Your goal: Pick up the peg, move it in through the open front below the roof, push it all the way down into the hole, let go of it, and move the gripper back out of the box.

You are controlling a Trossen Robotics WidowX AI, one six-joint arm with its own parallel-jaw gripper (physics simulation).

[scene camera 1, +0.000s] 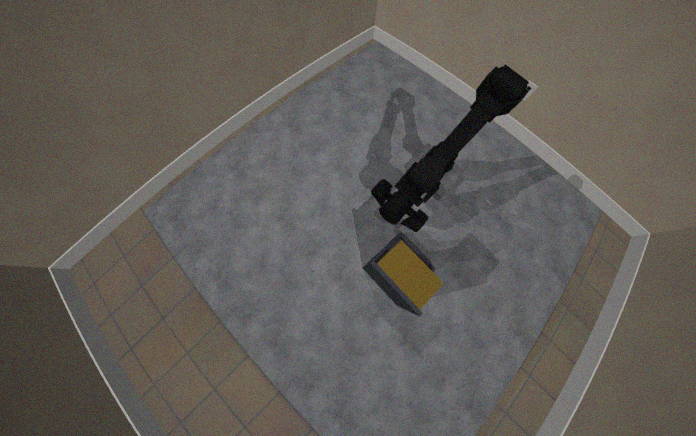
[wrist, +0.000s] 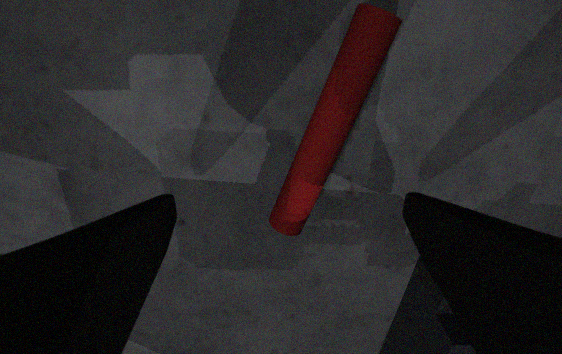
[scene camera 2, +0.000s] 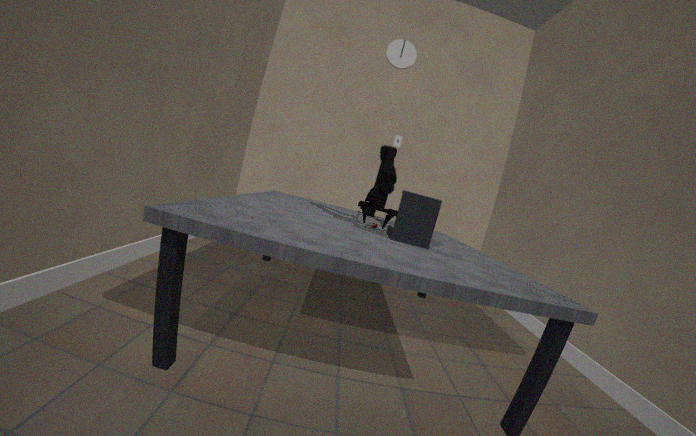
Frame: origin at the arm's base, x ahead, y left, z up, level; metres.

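Seen in the pictures: gripper, between the fingertips: (wrist: 291,204) (scene camera 2: 373,226); arm's base, origin of its link: (scene camera 2: 368,215).
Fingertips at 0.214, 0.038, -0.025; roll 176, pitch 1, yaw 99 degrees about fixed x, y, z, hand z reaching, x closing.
Observation:
Pixels of each thing's top centre, then the offset from my fingertips to it, as dx, dy, dz. "*": a spot on its surface instead. Level surfaces: height alone.
- red peg, centre of its top: (wrist: 329,140) (scene camera 2: 374,224) -0.029, +0.007, +0.006
- box, centre of its top: (scene camera 1: 420,263) (scene camera 2: 418,195) +0.101, +0.153, +0.194
- yellow roof, a spot on its surface: (scene camera 1: 409,274) * +0.138, +0.156, +0.194
- grey table, height of its surface: dz -0.008
The red peg (scene camera 2: 373,226) (wrist: 335,120) lies on the table, slanting from lower middle to upper right in the wrist view. It does not show in scene camera 1, where the arm is above that area. My gripper (scene camera 1: 398,206) (scene camera 2: 373,223) (wrist: 291,204) is open and empty, pointing down low over the peg. In the wrist view the peg's near end appears between the fingertips, with a gap on each side. The box (scene camera 1: 394,291) (scene camera 2: 417,219) stands close beside the gripper, with dark walls and a yellow roof (scene camera 1: 409,274). The hole is hidden.
The grey table (scene camera 1: 246,225) (scene camera 2: 246,231) carries the peg and the box. Part of the dark box (wrist: 417,305) shows at the lower right of the wrist view, partly behind the right finger. Shadows of the arm and box fall across the table.

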